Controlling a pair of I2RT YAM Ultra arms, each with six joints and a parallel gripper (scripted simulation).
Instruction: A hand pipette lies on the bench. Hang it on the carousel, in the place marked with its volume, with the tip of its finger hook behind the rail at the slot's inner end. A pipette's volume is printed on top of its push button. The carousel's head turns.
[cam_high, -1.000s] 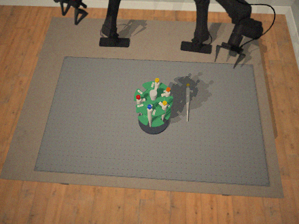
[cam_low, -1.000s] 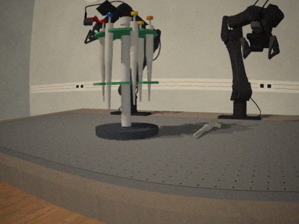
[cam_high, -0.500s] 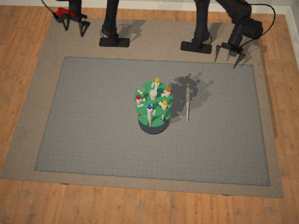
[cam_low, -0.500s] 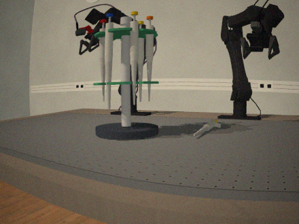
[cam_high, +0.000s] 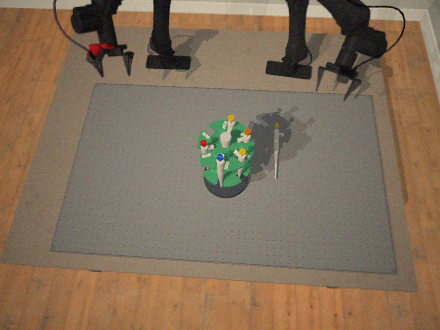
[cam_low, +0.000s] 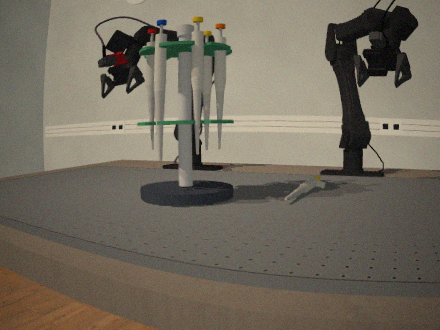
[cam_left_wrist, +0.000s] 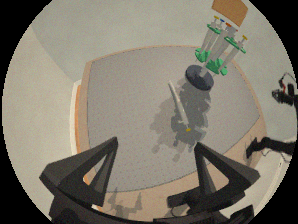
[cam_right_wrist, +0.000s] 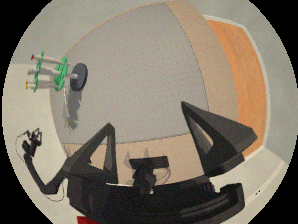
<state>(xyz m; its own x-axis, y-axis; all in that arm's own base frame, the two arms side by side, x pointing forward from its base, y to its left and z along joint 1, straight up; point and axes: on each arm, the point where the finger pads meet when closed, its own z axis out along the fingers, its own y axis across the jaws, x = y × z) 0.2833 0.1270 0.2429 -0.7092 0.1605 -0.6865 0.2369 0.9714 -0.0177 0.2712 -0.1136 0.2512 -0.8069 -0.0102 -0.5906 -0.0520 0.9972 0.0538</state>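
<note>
Right now the pipette is 110 mm ahead of my left hand, 140 mm to the right of it and 220 mm below it.
</note>
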